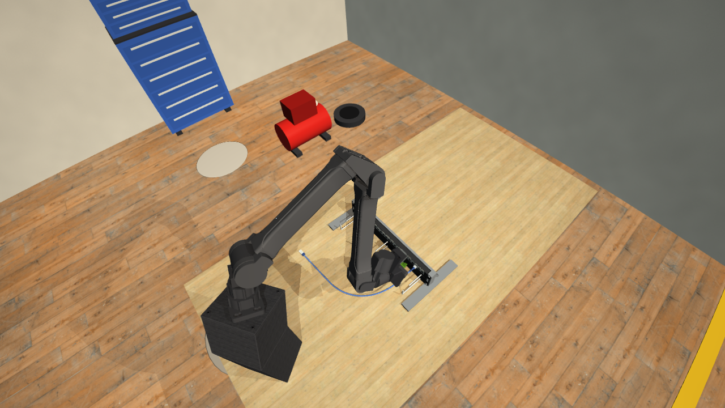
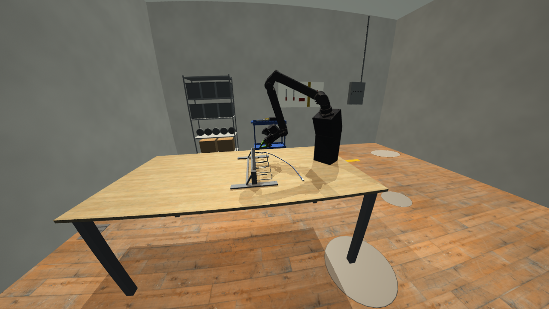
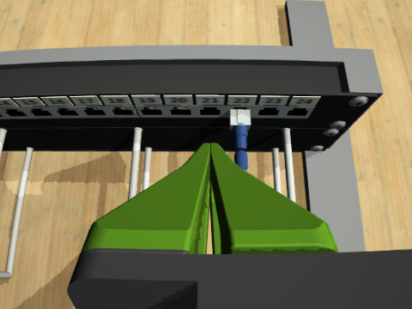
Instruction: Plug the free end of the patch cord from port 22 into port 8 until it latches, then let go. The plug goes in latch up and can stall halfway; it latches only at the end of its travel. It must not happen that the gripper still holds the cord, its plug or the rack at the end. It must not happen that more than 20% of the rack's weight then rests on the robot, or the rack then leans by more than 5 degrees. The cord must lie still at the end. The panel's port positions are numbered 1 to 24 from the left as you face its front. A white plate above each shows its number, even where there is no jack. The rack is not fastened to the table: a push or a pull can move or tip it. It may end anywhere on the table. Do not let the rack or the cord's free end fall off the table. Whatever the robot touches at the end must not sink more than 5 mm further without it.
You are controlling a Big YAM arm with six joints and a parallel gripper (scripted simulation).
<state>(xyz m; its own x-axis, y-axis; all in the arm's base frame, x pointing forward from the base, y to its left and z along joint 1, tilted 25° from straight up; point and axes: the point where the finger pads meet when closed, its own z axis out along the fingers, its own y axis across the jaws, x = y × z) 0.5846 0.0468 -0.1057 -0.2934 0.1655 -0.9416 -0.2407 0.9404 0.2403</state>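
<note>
The cord plug is 34 cm behind my hand, 30 cm to the left of it and 12 cm below it.
</note>
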